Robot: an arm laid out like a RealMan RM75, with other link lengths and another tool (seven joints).
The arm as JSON. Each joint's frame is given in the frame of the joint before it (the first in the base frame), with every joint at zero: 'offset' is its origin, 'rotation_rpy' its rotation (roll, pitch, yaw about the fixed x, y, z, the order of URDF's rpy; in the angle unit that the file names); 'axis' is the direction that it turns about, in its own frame. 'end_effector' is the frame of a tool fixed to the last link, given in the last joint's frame.
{
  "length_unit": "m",
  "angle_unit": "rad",
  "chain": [
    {
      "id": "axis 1",
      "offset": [
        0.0,
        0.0,
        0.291
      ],
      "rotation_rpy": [
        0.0,
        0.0,
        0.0
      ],
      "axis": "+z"
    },
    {
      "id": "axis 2",
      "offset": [
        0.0,
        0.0,
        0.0
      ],
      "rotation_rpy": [
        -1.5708,
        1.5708,
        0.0
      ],
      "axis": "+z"
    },
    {
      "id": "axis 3",
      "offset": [
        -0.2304,
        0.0,
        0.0
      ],
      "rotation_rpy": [
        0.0,
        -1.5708,
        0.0
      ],
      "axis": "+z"
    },
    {
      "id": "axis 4",
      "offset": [
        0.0,
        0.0,
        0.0
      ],
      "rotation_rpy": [
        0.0,
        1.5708,
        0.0
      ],
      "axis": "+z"
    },
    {
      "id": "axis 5",
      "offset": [
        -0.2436,
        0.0,
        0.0
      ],
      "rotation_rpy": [
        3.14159,
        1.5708,
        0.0
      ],
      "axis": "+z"
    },
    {
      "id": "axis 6",
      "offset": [
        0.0,
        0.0,
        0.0
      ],
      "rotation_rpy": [
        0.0,
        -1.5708,
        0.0
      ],
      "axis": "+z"
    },
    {
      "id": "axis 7",
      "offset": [
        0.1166,
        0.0,
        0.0
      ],
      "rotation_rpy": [
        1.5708,
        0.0,
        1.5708
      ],
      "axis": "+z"
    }
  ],
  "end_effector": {
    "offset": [
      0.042,
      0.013,
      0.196
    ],
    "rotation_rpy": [
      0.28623,
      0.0,
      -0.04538
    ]
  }
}
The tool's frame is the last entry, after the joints.
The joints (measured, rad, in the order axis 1, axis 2, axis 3, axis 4, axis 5, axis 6, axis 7), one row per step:
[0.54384, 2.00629, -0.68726, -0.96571, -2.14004, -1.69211, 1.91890]
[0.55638, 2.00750, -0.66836, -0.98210, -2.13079, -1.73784, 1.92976]
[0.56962, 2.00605, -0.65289, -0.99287, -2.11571, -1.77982, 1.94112]
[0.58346, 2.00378, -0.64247, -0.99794, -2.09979, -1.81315, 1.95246]
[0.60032, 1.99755, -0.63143, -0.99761, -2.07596, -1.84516, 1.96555]
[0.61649, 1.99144, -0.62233, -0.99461, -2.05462, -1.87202, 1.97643]
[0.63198, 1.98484, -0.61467, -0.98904, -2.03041, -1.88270, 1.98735]
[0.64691, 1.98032, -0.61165, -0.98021, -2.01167, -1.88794, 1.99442]
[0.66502, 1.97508, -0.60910, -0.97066, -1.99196, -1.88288, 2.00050]
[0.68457, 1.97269, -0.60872, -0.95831, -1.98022, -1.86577, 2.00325]
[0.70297, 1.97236, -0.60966, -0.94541, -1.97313, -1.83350, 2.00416]
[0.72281, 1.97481, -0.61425, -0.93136, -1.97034, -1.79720, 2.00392]
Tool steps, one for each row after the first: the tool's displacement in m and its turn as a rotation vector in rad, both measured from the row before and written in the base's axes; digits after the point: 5 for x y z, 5 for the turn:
[-0.01348, -0.00448, 0.00497, -0.01574, 0.02572, 0.02200]
[-0.01363, -0.00421, 0.00506, -0.01556, 0.02764, 0.02219]
[-0.01250, -0.00343, 0.00396, -0.01500, 0.02505, 0.01992]
[-0.01424, -0.00235, 0.00550, -0.01281, 0.03090, 0.02162]
[-0.01249, -0.00218, 0.00479, -0.01207, 0.02697, 0.02028]
[-0.01157, 0.00202, 0.00505, 0.00049, 0.02638, 0.01392]
[-0.00978, 0.00165, 0.00264, -0.00219, 0.02083, 0.01268]
[-0.01046, 0.00510, 0.00307, 0.00693, 0.01967, 0.01231]
[-0.00884, 0.00734, 0.00070, 0.01076, 0.01339, 0.00703]
[-0.00694, 0.01093, -0.00046, 0.02038, 0.00874, -0.00177]
[-0.00672, 0.01081, -0.00266, 0.01763, 0.00491, -0.00249]

